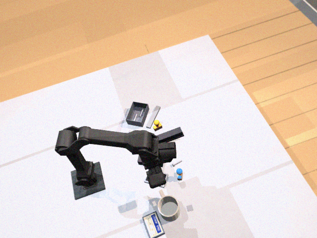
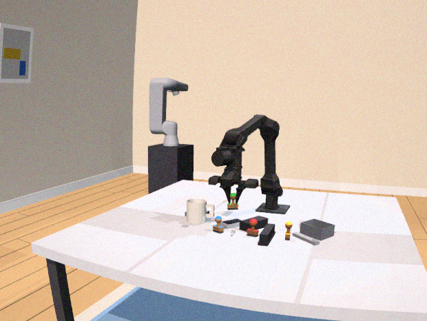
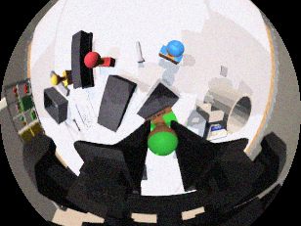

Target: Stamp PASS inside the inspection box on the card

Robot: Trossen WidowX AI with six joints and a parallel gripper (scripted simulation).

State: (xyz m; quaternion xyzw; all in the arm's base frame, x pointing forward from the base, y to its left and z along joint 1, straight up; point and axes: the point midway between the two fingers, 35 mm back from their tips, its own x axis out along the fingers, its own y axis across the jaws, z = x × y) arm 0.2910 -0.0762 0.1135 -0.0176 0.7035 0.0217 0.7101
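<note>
Now: the dark ink pad 80 mm below my gripper tip. From my gripper tip the other things lie so: black block: 90 mm to the left, 70 mm below; blue-knobbed stamp: 100 mm ahead, 70 mm below, 20 mm to the right; green-knobbed stamp: right at my gripper tip.
</note>
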